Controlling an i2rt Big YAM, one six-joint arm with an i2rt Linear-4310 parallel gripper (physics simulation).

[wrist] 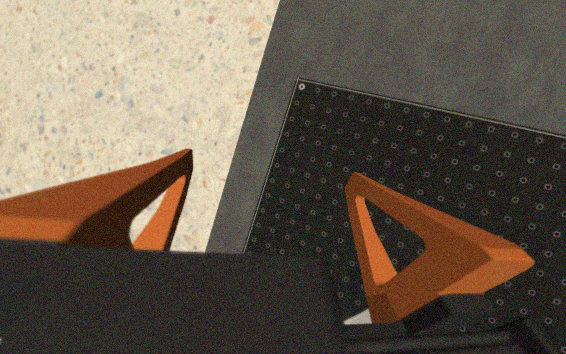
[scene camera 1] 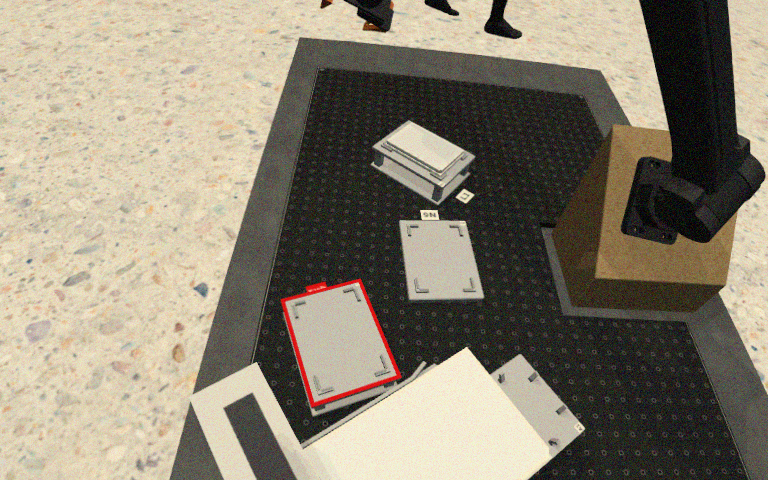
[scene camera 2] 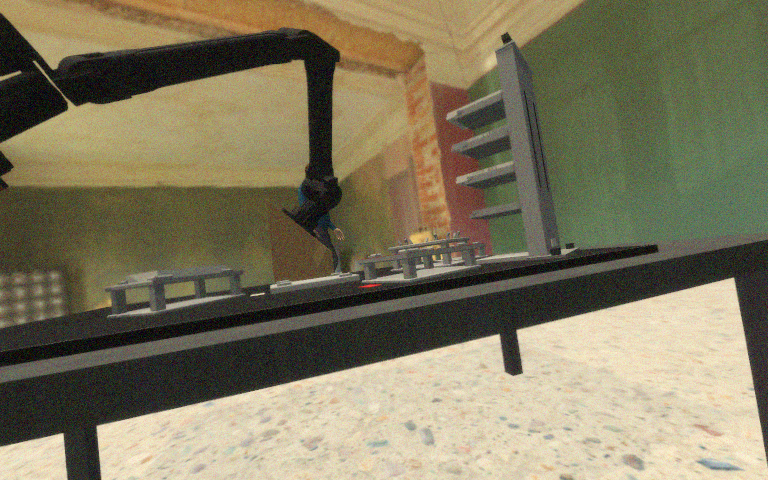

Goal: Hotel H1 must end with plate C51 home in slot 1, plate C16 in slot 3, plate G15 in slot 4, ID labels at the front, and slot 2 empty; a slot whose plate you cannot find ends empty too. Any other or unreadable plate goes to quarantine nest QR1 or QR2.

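Pixels of known places: gripper, between the fingertips: [wrist: 277, 170] [scene camera 1: 342, 16]; arm's base, origin of its link: [scene camera 1: 654, 200] [scene camera 2: 297, 227].
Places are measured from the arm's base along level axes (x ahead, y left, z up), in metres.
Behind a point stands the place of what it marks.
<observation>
A pale plate [scene camera 1: 427, 148] {x 0.345, y -0.164, z -0.099 m} lies on a raised grey nest [scene camera 1: 380, 155] {x 0.431, y -0.160, z -0.129 m} [scene camera 2: 156, 297] {x 0.442, y -0.165, z -0.139 m}; its label is not readable. The hotel's grey column [scene camera 2: 523, 141] {x 0.467, y 0.447, z 0.046 m} carries four shelves; the upper three look thick with pale tops, and the lowest shelf [scene camera 2: 495, 211] {x 0.395, y 0.416, z -0.065 m} looks thin. A large cream surface [scene camera 1: 424, 418] {x 0.361, y 0.425, z 0.167 m}, seen from above, hides what is under it. A red-edged raised nest [scene camera 1: 342, 339] {x 0.437, y 0.237, z -0.123 m} has a red tag with unreadable text. My gripper [scene camera 1: 351, 14] {x 0.548, y -0.381, z 0.031 m} [wrist: 277, 170] {x 0.548, y -0.381, z 0.031 m} is open and empty, high by the table's far left corner. It does not show in scene camera 2.
A low grey nest [scene camera 1: 441, 260] {x 0.301, y 0.056, z -0.151 m} [scene camera 2: 314, 283] {x 0.365, y 0.055, z -0.155 m} with corner stops stands mid-table, its tag [scene camera 1: 429, 215] {x 0.325, y -0.053, z -0.163 m} beside it. Another grey nest [scene camera 1: 535, 396] {x 0.181, y 0.289, z -0.103 m} is partly covered by the cream surface. The arm's base sits on a wooden block [scene camera 1: 651, 254] {x -0.014, y 0.056, z -0.060 m}. A person's dark shoes [scene camera 1: 502, 28] show beyond the table.
</observation>
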